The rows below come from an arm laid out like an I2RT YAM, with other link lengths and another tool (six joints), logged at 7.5 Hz.
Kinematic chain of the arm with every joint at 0, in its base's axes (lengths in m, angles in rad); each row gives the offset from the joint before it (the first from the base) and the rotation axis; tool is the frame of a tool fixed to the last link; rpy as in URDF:
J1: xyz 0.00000 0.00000 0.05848 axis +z
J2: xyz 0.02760 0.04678 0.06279 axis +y
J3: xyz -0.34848 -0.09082 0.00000 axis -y
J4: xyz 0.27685 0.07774 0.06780 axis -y
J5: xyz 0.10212 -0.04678 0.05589 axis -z
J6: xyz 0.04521 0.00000 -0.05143 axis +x
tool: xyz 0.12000 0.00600 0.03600 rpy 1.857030 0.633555 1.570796
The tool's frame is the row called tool.
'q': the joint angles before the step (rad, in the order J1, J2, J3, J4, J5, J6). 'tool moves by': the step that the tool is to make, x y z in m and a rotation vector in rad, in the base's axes. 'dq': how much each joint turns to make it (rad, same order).
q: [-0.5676, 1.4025, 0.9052, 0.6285, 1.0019, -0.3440]
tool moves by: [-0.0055, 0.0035, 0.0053, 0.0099, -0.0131, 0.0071]
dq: [-0.0001, -0.0294, 0.0087, -0.0575, -0.0053, 0.0299]
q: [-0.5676, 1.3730, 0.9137, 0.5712, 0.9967, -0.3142]
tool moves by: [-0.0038, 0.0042, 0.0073, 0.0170, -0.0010, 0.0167]
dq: [0.0013, -0.0339, 0.0230, -0.0900, -0.0139, 0.0296]
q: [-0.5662, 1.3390, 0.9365, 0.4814, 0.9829, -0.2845]
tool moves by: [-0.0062, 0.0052, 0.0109, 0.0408, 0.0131, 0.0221]
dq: [-0.0006, -0.0475, 0.0571, -0.1790, -0.0216, 0.0503]
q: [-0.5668, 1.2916, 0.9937, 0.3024, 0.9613, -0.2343]
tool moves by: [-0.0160, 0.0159, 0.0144, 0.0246, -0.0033, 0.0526]
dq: [-0.0007, -0.0880, 0.0249, -0.1527, -0.0537, 0.0365]
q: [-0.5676, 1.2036, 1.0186, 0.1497, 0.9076, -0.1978]
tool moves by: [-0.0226, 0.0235, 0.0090, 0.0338, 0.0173, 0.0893]
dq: [-0.0098, -0.1207, 0.0119, -0.1807, -0.1001, 0.0201]
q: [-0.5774, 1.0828, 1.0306, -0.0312, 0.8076, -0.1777]
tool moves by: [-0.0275, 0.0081, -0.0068, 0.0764, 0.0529, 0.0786]
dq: [-0.0852, -0.0868, 0.0338, -0.2169, -0.1664, 0.0130]
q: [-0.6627, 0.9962, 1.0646, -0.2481, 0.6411, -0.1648]
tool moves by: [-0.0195, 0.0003, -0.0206, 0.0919, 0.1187, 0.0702]
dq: [-0.1152, -0.0316, 0.0403, -0.1898, -0.1776, -0.0618]
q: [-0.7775, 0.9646, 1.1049, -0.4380, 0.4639, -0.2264]
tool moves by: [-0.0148, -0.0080, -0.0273, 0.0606, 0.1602, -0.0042]
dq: [-0.0719, 0.0140, 0.0165, -0.1121, -0.0376, -0.1035]
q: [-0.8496, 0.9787, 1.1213, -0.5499, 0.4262, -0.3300]
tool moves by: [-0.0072, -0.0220, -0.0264, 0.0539, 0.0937, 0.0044]
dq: [-0.0916, 0.0504, -0.0066, -0.0121, -0.0699, -0.0829]
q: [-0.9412, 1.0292, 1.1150, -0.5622, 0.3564, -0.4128]
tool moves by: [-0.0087, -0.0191, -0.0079, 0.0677, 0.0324, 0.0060]
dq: [-0.0883, 0.0615, 0.0592, -0.0602, -0.0874, -0.0386]
